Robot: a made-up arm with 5 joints. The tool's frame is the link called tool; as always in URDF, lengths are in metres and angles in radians. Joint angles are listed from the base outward.
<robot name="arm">
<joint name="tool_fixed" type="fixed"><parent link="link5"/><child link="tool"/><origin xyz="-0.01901 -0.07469 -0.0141" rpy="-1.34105 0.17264 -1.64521"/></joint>
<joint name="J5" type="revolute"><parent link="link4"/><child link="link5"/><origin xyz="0.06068 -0.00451 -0.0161" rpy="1.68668 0.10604 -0.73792"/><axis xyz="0 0 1"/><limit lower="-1.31" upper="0.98"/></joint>
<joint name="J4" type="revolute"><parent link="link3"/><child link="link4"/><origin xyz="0.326 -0.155 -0.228" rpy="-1.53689 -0.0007 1.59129"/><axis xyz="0 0 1"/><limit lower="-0.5" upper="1.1"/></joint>
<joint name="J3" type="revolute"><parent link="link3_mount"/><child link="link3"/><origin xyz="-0.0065 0.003 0.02" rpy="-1.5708 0 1.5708"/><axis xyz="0 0 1"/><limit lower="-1.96" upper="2.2"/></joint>
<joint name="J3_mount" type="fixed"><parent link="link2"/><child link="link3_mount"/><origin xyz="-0.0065 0.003 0.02" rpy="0 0 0"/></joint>
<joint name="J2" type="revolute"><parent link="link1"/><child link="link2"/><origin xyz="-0.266 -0.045 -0.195" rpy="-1.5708 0 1.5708"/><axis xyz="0 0 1"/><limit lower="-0.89" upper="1.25"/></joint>
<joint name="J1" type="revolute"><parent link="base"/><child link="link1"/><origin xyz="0.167 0.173 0.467" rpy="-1.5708 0 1.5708"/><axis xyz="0 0 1"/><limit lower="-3.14" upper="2.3"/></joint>
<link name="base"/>
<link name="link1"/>
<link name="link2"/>
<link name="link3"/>
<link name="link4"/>
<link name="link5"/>
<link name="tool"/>
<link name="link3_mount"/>
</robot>
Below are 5 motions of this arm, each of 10 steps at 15 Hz.
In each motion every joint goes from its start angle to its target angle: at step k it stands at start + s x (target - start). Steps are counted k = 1, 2, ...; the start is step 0. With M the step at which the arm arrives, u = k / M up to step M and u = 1 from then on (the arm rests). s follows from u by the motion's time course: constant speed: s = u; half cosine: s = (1 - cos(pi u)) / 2; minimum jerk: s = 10 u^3 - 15 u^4 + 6 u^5.
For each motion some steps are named. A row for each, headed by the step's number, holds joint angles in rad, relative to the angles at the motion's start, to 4 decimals.
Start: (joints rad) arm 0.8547 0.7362 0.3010 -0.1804 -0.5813
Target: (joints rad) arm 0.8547 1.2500 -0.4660 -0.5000 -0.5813
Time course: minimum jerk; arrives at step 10
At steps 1, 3, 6, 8, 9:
1: 0.0000 0.0044 -0.0066 -0.0027 0.0000
3: 0.0000 0.0838 -0.1251 -0.0521 0.0000
6: 0.0000 0.3507 -0.5235 -0.2181 0.0000
8: 0.0000 0.4840 -0.7226 -0.3011 0.0000
9: 0.0000 0.5094 -0.7604 -0.3169 0.0000

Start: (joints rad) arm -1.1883 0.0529 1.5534 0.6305 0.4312
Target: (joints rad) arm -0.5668 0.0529 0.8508 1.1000 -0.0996
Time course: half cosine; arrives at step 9
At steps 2, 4, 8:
2: 0.0727 0.0000 -0.0822 0.0549 -0.0621
4: 0.2568 0.0000 -0.2903 0.1940 -0.2193
8: 0.6028 0.0000 -0.6814 0.4553 -0.5148

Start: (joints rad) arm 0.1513 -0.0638 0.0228 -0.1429 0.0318
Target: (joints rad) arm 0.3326 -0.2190 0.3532 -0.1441 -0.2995
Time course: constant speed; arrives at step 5
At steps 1, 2, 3, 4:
1: 0.0363 -0.0310 0.0661 -0.0002 -0.0663
2: 0.0725 -0.0621 0.1322 -0.0005 -0.1325
3: 0.1088 -0.0931 0.1982 -0.0007 -0.1988
4: 0.1450 -0.1242 0.2643 -0.0010 -0.2650

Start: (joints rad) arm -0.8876 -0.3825 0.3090 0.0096 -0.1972
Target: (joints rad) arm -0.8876 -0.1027 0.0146 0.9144 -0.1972
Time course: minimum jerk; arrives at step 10
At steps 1, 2, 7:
1: 0.0000 0.0024 -0.0025 0.0077 0.0000
2: 0.0000 0.0162 -0.0171 0.0524 0.0000
7: 0.0000 0.2342 -0.2464 0.7572 0.0000

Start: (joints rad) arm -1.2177 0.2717 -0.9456 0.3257 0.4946
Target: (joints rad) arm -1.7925 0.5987 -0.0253 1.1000 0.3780
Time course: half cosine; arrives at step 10
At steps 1, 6, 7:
1: -0.0141 0.0080 0.0225 0.0189 -0.0029
6: -0.3762 0.2140 0.6023 0.5068 -0.0763
7: -0.4563 0.2596 0.7306 0.6147 -0.0926

